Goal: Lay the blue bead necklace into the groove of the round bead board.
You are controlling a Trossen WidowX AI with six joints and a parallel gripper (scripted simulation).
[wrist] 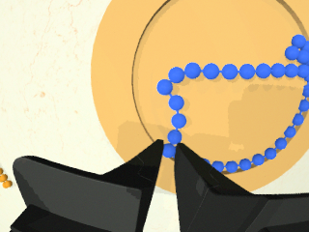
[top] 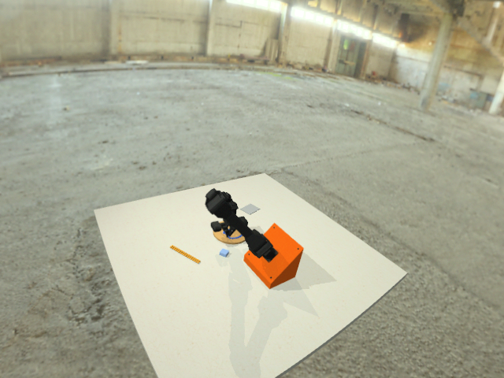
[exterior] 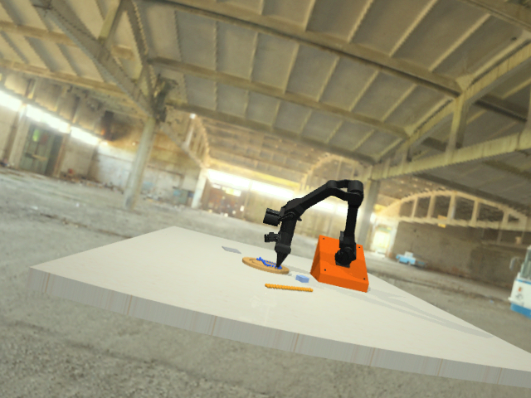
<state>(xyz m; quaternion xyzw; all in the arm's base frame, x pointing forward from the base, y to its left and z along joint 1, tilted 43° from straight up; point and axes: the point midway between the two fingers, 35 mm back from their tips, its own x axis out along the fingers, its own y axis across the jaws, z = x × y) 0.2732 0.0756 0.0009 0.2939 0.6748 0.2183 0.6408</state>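
Now: the round tan bead board 40 mm to the right of my gripper tip, 40 mm ahead of it and 10 mm below it. Also, from my gripper tip: flat grey tile: 270 mm to the right, 200 mm ahead, 20 mm below; small light-blue block: 90 mm behind, 80 mm to the left, 10 mm below.
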